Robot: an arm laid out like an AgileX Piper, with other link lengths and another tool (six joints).
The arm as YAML. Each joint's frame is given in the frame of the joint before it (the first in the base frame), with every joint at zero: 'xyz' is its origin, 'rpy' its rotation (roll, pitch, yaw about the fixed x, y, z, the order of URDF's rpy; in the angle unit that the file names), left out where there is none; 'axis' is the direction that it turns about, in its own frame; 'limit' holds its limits. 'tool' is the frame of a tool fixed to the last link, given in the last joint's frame.
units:
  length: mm
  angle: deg
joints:
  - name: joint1
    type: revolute
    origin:
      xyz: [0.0, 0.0, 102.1]
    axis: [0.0, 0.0, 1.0]
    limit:
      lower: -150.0
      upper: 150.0
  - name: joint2
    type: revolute
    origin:
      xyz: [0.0, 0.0, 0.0]
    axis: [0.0, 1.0, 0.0]
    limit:
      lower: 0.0
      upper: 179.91
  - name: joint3
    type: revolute
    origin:
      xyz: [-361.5, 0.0, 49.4]
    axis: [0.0, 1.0, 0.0]
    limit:
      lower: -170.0
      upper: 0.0
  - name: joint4
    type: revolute
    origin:
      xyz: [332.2, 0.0, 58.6]
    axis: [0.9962, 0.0, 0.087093]
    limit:
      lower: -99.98
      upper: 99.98
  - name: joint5
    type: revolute
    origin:
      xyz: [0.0, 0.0, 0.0]
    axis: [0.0, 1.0, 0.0]
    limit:
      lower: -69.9
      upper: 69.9
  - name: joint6
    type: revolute
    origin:
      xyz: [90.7, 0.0, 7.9]
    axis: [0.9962, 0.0, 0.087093]
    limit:
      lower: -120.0
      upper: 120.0
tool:
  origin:
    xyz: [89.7, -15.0, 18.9]
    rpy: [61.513, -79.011, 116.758]
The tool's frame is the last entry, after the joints.
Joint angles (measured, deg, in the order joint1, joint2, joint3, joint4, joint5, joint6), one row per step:
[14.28 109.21 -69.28 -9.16 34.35 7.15]
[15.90 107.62 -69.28 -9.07 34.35 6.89]
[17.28 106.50 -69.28 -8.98 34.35 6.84]
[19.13 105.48 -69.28 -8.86 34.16 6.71]
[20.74 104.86 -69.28 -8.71 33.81 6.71]
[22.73 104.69 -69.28 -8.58 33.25 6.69]
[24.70 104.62 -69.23 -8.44 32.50 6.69]
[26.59 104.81 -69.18 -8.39 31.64 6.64]
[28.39 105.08 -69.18 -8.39 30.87 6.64]
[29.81 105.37 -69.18 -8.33 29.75 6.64]
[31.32 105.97 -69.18 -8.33 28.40 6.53]
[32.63 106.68 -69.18 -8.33 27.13 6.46]
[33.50 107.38 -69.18 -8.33 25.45 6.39]
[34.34 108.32 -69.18 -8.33 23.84 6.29]
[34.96 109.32 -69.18 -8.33 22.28 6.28]
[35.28 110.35 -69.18 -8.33 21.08 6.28]
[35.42 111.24 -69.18 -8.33 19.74 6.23]
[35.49 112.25 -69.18 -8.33 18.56 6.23]
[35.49 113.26 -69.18 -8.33 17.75 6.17]
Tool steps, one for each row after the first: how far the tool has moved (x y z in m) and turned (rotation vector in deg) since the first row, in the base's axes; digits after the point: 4 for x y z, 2 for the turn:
[-0.0031 0.0150 0.0148 0.39 -1.52 1.81]
[-0.0063 0.0276 0.0252 0.76 -2.57 3.19]
[-0.0107 0.0445 0.0349 1.21 -3.69 5.11]
[-0.0146 0.0595 0.0411 1.70 -4.55 6.69]
[-0.0194 0.0780 0.0435 2.14 -5.16 8.69]
[-0.0245 0.0965 0.0449 2.65 -5.78 10.68]
[-0.0295 0.1142 0.0441 3.05 -6.28 12.69]
[-0.0347 0.1310 0.0428 3.38 -6.67 14.58]
[-0.0381 0.1451 0.0418 3.91 -7.34 16.10]
[-0.0416 0.1604 0.0384 4.35 -7.94 17.86]
[-0.0449 0.1738 0.0337 4.73 -8.37 19.38]
[-0.0456 0.1843 0.0299 5.28 -9.17 20.50]
[-0.0465 0.1944 0.0236 5.71 -9.69 21.61]
[-0.0466 0.2026 0.0166 6.11 -10.10 22.41]
[-0.0460 0.2075 0.0086 6.31 -10.19 22.86]
[-0.0443 0.2111 0.0022 6.60 -10.53 23.19]
[-0.0427 0.2138 -0.0057 6.78 -10.62 23.38]
[-0.0415 0.2151 -0.0144 6.74 -10.41 23.52]

